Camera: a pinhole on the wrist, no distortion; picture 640 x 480 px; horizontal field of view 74.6 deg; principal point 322.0 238.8 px. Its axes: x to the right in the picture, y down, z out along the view. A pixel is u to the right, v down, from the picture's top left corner.
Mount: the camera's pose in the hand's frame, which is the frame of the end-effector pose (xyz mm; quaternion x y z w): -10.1 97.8 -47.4 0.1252 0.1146 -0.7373 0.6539
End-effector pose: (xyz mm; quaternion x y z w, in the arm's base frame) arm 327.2 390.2 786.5 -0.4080 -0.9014 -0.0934 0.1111
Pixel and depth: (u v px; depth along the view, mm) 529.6 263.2 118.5
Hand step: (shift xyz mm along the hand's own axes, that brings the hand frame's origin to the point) -14.0 2.8 44.6
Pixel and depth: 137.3 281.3 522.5
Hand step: 50.3 132.6 521.6
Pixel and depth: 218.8 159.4 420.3
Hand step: -91.9 64.0 383.6
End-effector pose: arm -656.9 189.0 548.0 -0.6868 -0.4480 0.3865 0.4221
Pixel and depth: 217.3 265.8 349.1
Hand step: 9.9 60.4 310.6
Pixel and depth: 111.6 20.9 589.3
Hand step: -300.6 214.1 608.3
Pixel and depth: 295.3 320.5 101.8
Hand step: 6.8 67.6 50.6
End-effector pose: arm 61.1 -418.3 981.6 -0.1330 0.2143 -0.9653 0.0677
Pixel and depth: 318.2 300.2 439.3
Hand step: 38.8 -52.3 367.6
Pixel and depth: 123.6 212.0 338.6
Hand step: -25.2 137.3 325.3
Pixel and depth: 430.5 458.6 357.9
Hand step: 152.9 -130.0 258.0
